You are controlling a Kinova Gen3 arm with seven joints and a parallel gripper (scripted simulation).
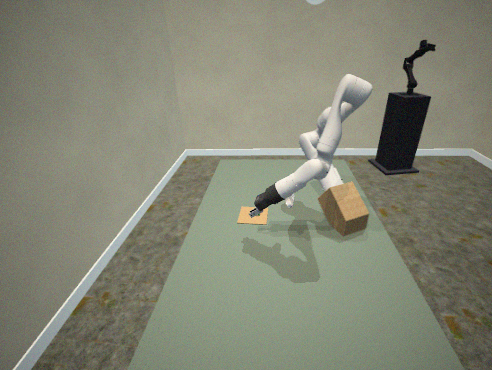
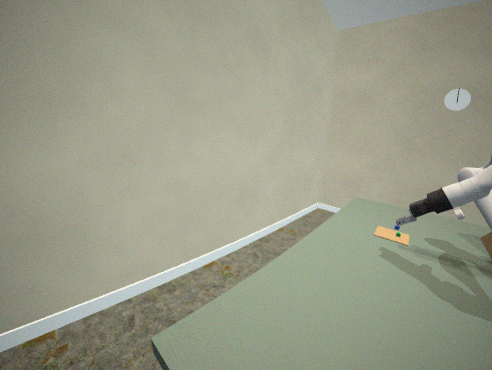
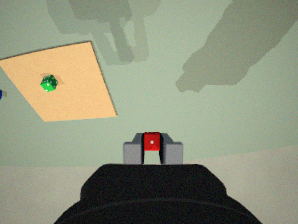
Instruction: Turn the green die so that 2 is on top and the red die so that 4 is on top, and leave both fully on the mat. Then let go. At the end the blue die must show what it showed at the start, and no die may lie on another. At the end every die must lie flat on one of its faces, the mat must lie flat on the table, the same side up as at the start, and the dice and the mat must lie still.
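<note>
Now: the green die 40 mm behind my hand, 130 mm to the right of it and 100 mm below it. Round my hand: red die: 10 mm ahead, 10 mm below; tan mat: 10 mm behind, 130 mm to the right, 110 mm below; blue die: 50 mm behind, 250 mm to the right, 100 mm below.
</note>
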